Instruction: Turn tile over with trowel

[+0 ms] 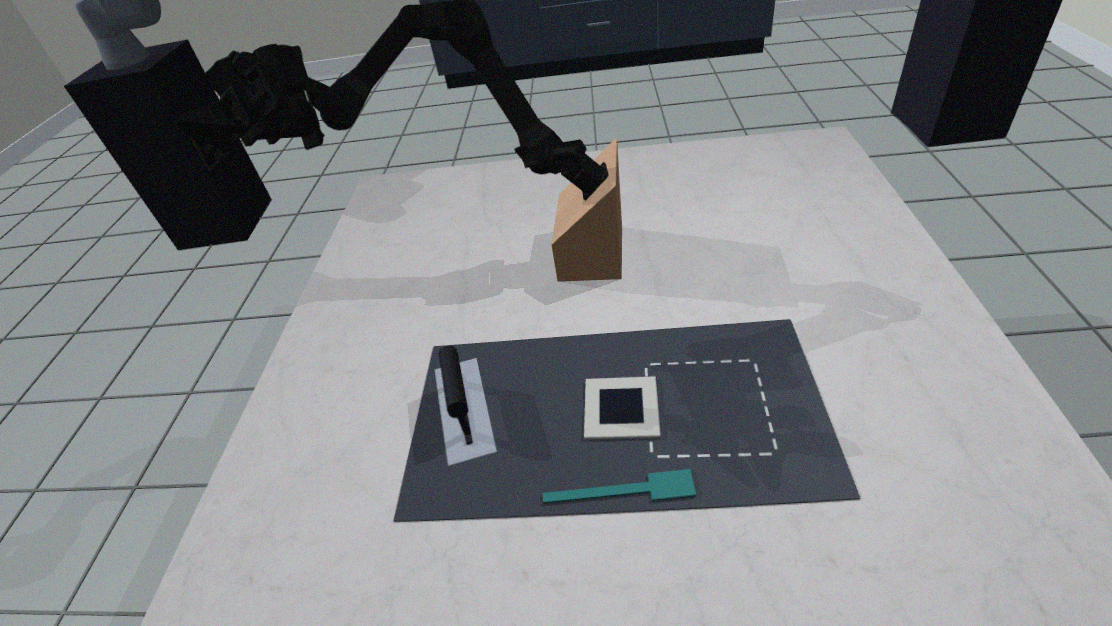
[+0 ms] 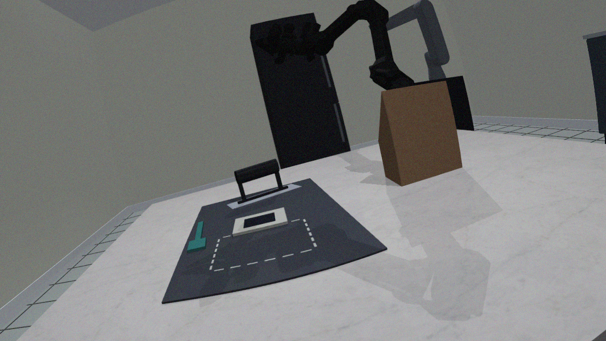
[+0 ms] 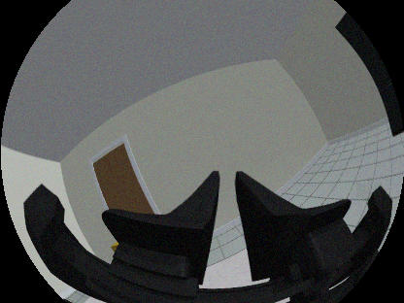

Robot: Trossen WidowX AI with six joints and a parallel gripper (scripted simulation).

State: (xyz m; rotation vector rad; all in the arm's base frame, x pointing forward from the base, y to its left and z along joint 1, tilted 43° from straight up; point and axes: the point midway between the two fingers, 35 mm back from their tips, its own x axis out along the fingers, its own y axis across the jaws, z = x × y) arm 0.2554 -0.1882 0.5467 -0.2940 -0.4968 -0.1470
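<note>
Now: the trowel 13 cm ahead of my gripper tip, 26 cm to the left of it and 45 cm below it. Round my gripper tip: dark mat (15 cm ahead, 50 cm to the left, 51 cm below); tile (15 cm ahead, 51 cm to the left, 48 cm below); teal flat tool (29 cm ahead, 51 cm to the left, 48 cm below).
</note>
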